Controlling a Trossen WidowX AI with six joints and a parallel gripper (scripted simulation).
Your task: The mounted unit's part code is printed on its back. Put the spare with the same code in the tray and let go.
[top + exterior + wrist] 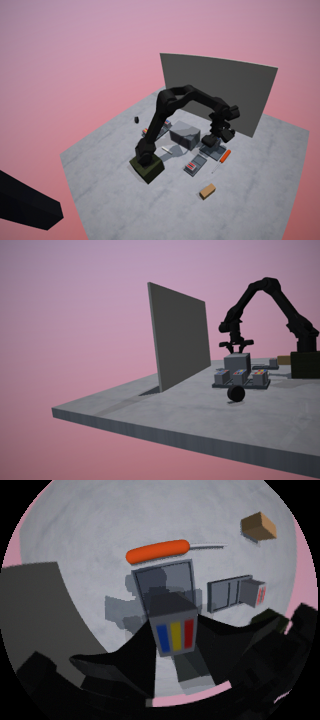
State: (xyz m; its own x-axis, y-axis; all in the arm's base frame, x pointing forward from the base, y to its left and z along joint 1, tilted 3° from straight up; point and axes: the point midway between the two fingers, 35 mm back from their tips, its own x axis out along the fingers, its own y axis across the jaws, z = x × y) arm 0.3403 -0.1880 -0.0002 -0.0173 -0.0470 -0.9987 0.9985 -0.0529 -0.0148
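Now: the flat grey tray 10 mm behind my gripper tip and 60 mm below it. Round my gripper tip: dark rack 150 mm behind, 20 mm to the left, 60 mm below; then cardboard box 240 mm behind, 120 mm to the right, 40 mm below; then mounted unit 50 mm behind, 190 mm to the left, 10 mm below.
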